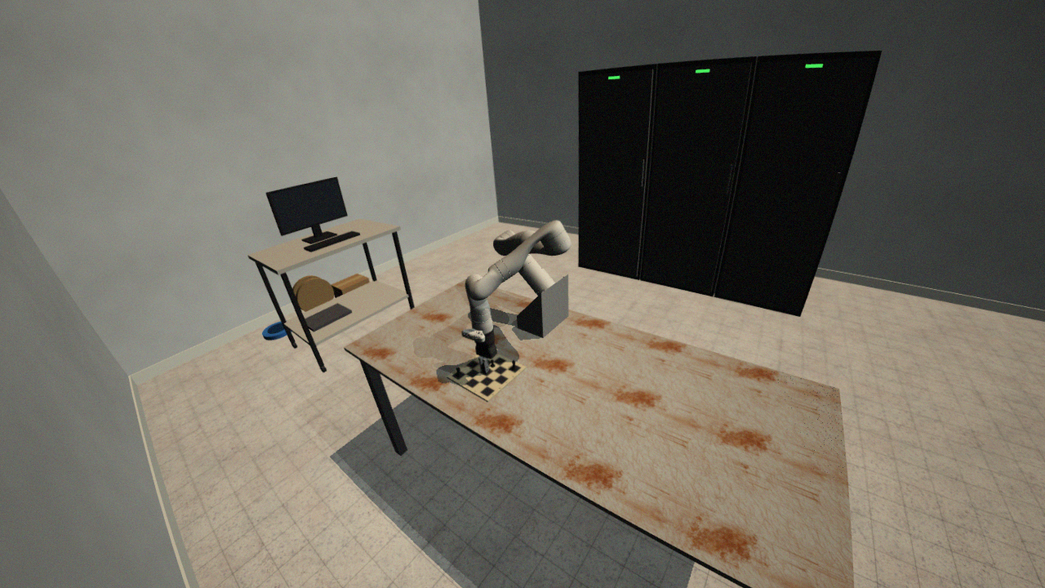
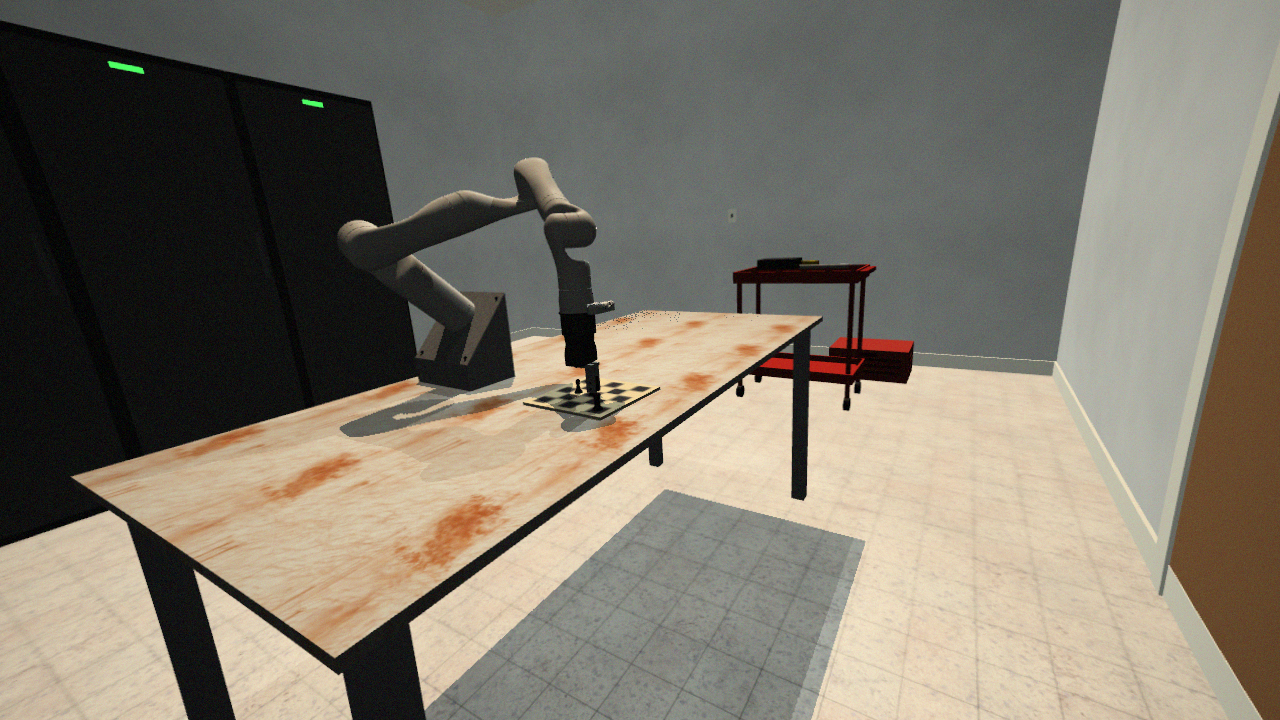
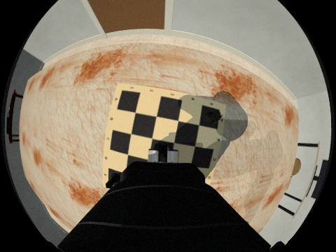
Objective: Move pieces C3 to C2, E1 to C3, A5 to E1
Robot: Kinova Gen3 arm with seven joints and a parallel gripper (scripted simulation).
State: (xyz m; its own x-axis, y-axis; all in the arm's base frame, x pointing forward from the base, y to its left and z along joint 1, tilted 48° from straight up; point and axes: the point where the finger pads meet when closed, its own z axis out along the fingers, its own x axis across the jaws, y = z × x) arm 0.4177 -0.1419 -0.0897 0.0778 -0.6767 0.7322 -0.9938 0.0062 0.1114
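The chessboard is 3 cm below my hand. The rest, counted from my hand: black piece: 8 cm to the right, 6 cm ahead, 1 cm below.
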